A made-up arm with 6 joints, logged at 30 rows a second.
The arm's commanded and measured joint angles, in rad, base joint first. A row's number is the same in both.
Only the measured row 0 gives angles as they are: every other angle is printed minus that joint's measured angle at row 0.
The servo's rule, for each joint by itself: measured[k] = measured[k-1] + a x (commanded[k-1-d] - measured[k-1]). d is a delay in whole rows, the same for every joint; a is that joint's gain. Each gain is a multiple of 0.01, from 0.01 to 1. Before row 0 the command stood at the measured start. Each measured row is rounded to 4 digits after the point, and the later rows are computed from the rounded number. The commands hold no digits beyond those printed.
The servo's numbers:
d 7
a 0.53 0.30 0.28 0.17 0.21 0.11
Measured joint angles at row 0:
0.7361, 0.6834, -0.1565, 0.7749, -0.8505, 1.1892
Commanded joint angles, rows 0 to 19:
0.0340, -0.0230, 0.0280, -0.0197, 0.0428, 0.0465
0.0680, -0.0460, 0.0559, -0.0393, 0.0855, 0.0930
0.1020, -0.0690, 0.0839, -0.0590, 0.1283, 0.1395
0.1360, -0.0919, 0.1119, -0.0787, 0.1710, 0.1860
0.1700, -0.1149, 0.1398, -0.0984, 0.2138, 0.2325
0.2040, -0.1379, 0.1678, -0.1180, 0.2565, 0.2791
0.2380, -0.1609, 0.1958, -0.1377, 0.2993, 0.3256
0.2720, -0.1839, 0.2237, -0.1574, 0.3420, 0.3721
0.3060, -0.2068, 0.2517, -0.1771, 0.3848, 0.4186
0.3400, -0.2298, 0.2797, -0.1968, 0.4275, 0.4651
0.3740, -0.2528, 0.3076, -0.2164, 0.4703, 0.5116
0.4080, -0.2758, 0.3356, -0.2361, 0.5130, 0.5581
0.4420, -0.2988, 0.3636, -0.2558, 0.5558, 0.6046
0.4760, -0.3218, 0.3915, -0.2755, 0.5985, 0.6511
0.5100, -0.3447, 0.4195, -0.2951, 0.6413, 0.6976
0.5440, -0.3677, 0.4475, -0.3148, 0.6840, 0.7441
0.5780, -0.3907, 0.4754, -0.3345, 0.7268, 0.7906
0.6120, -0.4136, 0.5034, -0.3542, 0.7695, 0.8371
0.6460, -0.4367, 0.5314, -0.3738, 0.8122, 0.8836
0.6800, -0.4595, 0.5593, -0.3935, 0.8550, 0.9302
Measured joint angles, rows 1 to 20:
0.0000, 0.0000, 0.0000, 0.0000, 0.0000, 0.0000
0.0000, 0.0000, 0.0000, 0.0000, 0.0000, 0.0000
0.0000, 0.0000, 0.0000, 0.0000, 0.0000, 0.0000
0.0000, 0.0000, 0.0000, 0.0000, 0.0000, 0.0000
0.0000, 0.0000, 0.0000, 0.0000, 0.0000, 0.0000
0.0000, 0.0000, 0.0000, 0.0000, 0.0000, 0.0000
0.0000, 0.0000, 0.0000, 0.0000, 0.0000, 0.0000
0.0180, -0.0069, 0.0078, -0.0033, 0.0090, 0.0051
0.0445, -0.0186, 0.0213, -0.0094, 0.0251, 0.0148
0.0750, -0.0337, 0.0388, -0.0178, 0.0468, 0.0285
0.1073, -0.0512, 0.0593, -0.0282, 0.0729, 0.0458
0.1405, -0.0703, 0.0818, -0.0401, 0.1025, 0.0663
0.1742, -0.0906, 0.1059, -0.0533, 0.1348, 0.0897
0.2080, -0.1117, 0.1311, -0.0676, 0.1693, 0.1156
0.2419, -0.1334, 0.1570, -0.0829, 0.2056, 0.1438
0.2759, -0.1554, 0.1835, -0.0989, 0.2432, 0.1740
0.3099, -0.1777, 0.2104, -0.1155, 0.2819, 0.2060
0.3439, -0.2002, 0.2376, -0.1327, 0.3215, 0.2396
0.3779, -0.2229, 0.2650, -0.1503, 0.3617, 0.2746
0.4119, -0.2457, 0.2926, -0.1682, 0.4025, 0.3109

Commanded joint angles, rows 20 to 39:
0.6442, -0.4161, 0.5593, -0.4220, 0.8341, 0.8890
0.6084, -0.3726, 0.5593, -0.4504, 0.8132, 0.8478
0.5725, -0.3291, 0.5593, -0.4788, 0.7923, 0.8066
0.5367, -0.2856, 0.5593, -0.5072, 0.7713, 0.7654
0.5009, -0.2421, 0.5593, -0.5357, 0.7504, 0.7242
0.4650, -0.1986, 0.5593, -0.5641, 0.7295, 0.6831
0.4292, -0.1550, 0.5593, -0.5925, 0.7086, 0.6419
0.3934, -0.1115, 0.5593, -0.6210, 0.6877, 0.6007
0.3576, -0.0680, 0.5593, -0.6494, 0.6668, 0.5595
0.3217, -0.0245, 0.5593, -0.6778, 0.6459, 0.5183
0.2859, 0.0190, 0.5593, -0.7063, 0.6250, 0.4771
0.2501, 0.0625, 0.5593, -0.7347, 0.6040, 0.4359
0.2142, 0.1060, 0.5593, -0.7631, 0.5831, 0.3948
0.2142, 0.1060, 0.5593, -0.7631, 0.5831, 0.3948
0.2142, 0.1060, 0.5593, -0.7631, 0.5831, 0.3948
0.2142, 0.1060, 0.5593, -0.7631, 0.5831, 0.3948
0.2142, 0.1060, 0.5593, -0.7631, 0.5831, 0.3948
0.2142, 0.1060, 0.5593, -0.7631, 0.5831, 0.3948
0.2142, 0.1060, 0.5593, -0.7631, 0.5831, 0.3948
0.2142, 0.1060, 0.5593, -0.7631, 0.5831, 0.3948
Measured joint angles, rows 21 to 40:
0.4459, -0.2685, 0.3203, -0.1864, 0.4437, 0.3483
0.4799, -0.2914, 0.3481, -0.2049, 0.4852, 0.3867
0.5139, -0.3143, 0.3759, -0.2236, 0.5269, 0.4260
0.5479, -0.3372, 0.4038, -0.2425, 0.5689, 0.4661
0.5819, -0.3601, 0.4317, -0.2615, 0.6110, 0.5069
0.6159, -0.3831, 0.4596, -0.2806, 0.6533, 0.5483
0.6499, -0.4060, 0.4875, -0.2998, 0.6957, 0.5903
0.6469, -0.4090, 0.5076, -0.3206, 0.7248, 0.6232
0.6265, -0.3981, 0.5221, -0.3427, 0.7434, 0.6479
0.5979, -0.3774, 0.5325, -0.3658, 0.7537, 0.6654
0.5655, -0.3499, 0.5400, -0.3898, 0.7574, 0.6764
0.5313, -0.3176, 0.5454, -0.4146, 0.7559, 0.6817
0.4962, -0.2819, 0.5493, -0.4400, 0.7504, 0.6819
0.4607, -0.2438, 0.5521, -0.4659, 0.7416, 0.6775
0.4250, -0.2041, 0.5541, -0.4923, 0.7303, 0.6691
0.3893, -0.1633, 0.5556, -0.5190, 0.7170, 0.6570
0.3535, -0.1217, 0.5566, -0.5460, 0.7021, 0.6417
0.3177, -0.0795, 0.5574, -0.5733, 0.6859, 0.6236
0.2819, -0.0369, 0.5579, -0.6007, 0.6687, 0.6030
0.2460, 0.0060, 0.5583, -0.6283, 0.6507, 0.5801

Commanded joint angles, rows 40 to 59:
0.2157, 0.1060, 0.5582, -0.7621, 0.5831, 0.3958
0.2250, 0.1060, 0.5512, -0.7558, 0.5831, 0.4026
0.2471, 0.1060, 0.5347, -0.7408, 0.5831, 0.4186
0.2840, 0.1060, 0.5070, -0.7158, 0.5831, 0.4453
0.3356, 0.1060, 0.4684, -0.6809, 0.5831, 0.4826
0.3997, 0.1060, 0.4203, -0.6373, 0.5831, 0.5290
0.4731, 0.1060, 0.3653, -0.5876, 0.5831, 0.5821
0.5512, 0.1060, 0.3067, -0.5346, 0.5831, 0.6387
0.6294, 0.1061, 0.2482, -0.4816, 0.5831, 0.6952
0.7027, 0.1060, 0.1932, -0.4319, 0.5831, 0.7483
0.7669, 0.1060, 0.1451, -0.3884, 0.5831, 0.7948
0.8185, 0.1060, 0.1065, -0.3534, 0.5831, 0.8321
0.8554, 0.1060, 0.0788, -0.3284, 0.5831, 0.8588
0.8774, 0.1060, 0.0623, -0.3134, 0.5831, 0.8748
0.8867, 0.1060, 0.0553, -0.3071, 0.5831, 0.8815
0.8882, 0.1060, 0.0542, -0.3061, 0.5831, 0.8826
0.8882, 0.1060, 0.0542, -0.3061, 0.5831, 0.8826
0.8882, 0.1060, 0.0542, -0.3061, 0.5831, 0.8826
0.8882, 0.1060, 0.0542, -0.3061, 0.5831, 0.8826
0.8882, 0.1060, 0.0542, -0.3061, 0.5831, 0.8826
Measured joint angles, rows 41 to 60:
0.2291, 0.0360, 0.5586, -0.6512, 0.6365, 0.5597
0.2212, 0.0570, 0.5588, -0.6702, 0.6253, 0.5416
0.2175, 0.0717, 0.5589, -0.6860, 0.6164, 0.5255
0.2158, 0.0820, 0.5590, -0.6991, 0.6094, 0.5111
0.2150, 0.0892, 0.5591, -0.7100, 0.6039, 0.4983
0.2146, 0.0942, 0.5592, -0.7190, 0.5995, 0.4869
0.2144, 0.0977, 0.5592, -0.7265, 0.5961, 0.4768
0.2151, 0.1002, 0.5589, -0.7326, 0.5934, 0.4679
0.2203, 0.1019, 0.5567, -0.7365, 0.5912, 0.4607
0.2345, 0.1031, 0.5505, -0.7372, 0.5895, 0.4561
0.2607, 0.1040, 0.5383, -0.7336, 0.5882, 0.4549
0.3004, 0.1046, 0.5187, -0.7246, 0.5871, 0.4579
0.3530, 0.1050, 0.4911, -0.7098, 0.5863, 0.4657
0.4167, 0.1053, 0.4559, -0.6890, 0.5856, 0.4785
0.4880, 0.1055, 0.4141, -0.6628, 0.5851, 0.4961
0.5629, 0.1057, 0.3676, -0.6320, 0.5847, 0.5180
0.6370, 0.1058, 0.3188, -0.5980, 0.5844, 0.5433
0.7058, 0.1059, 0.2702, -0.5624, 0.5841, 0.5710
0.7655, 0.1059, 0.2244, -0.5269, 0.5839, 0.5997
0.8131, 0.1059, 0.1836, -0.4932, 0.5837, 0.6282

